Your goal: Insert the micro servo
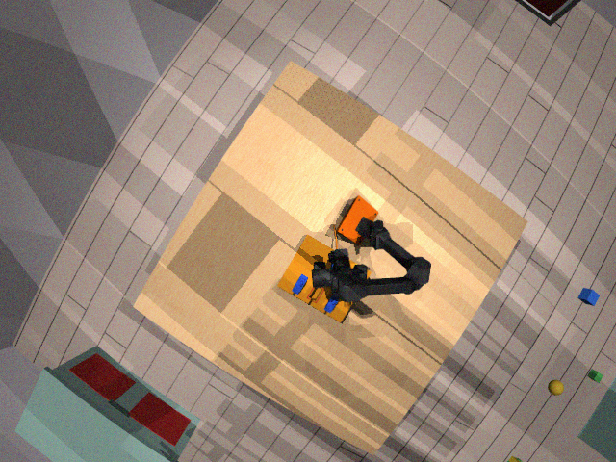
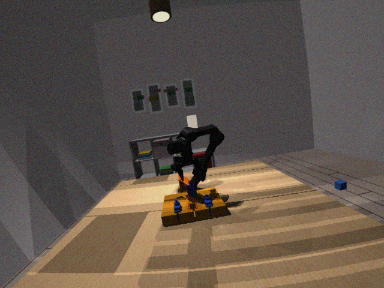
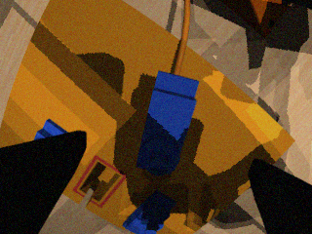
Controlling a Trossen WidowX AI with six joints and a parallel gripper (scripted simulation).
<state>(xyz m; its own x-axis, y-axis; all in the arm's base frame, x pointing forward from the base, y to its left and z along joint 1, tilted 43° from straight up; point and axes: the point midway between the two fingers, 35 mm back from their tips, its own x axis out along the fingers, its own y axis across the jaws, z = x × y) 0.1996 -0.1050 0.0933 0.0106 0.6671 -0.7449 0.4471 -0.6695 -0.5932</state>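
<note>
Now: gripper tip 2 cm short of the orange robot deck, 1 cm to the left of it and 12 cm above it.
</note>
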